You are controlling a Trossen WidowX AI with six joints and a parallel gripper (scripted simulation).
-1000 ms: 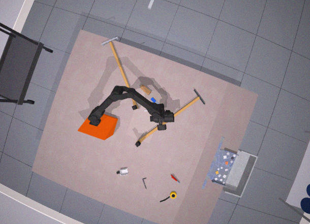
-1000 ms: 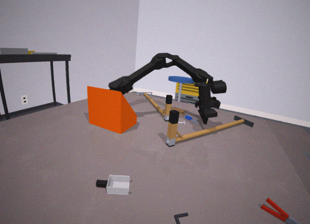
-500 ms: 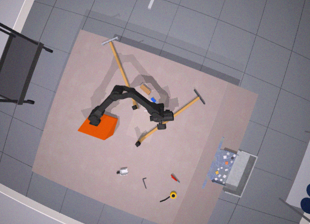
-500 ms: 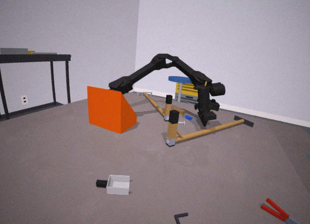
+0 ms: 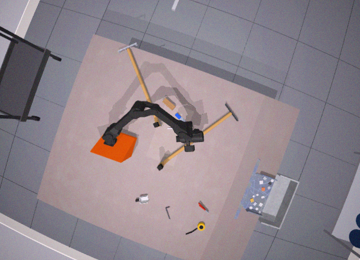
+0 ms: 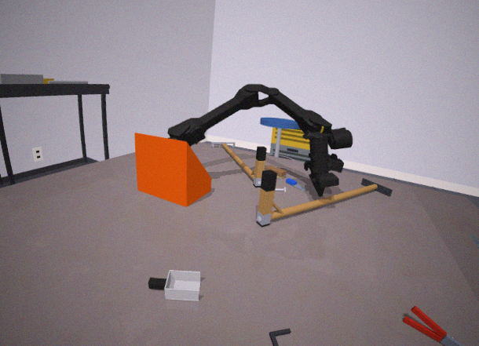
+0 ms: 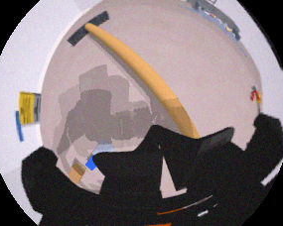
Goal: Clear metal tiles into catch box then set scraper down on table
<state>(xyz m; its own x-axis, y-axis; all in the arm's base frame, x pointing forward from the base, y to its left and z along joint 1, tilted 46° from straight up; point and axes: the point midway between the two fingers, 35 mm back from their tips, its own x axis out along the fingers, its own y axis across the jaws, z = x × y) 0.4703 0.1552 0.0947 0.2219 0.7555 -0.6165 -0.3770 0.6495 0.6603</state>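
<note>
The long scraper is 5 cm above my gripper tip, 4 cm ahead of it and 1 cm to the right of it. From my gripper tip the other things lie so: wooden block (20 cm behind, 16 cm to the left); then blue tool (10 cm behind, 9 cm to the left, 1 cm below); then wooden scraper (40 cm behind, 23 cm to the left, 5 cm above).
</note>
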